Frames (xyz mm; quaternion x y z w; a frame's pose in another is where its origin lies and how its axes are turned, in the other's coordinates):
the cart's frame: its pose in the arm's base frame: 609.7 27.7 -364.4 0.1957 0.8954 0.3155 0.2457
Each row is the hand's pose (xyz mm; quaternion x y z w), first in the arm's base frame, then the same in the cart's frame.
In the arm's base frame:
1: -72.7 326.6 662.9 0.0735 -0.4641 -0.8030 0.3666
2: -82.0 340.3 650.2 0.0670 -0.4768 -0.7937 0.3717
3: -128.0 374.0 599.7 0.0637 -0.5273 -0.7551 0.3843
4: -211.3 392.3 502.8 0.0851 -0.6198 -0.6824 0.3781
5: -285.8 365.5 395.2 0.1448 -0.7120 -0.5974 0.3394
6: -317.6 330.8 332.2 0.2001 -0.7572 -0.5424 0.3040
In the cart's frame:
1: 373.7 762.4 -943.1 -0.5189 0.6226 0.1563 0.5645
2: 392.1 762.1 -933.3 -0.5040 0.6265 0.1590 0.5729
3: 462.0 744.1 -909.1 -0.4502 0.6416 0.1466 0.6035
4: 568.8 677.0 -881.5 -0.3624 0.6512 0.0895 0.6607
5: 649.1 571.9 -862.9 -0.2794 0.6415 -0.0151 0.7143
6: 677.0 498.9 -854.2 -0.2364 0.6275 -0.0982 0.7353

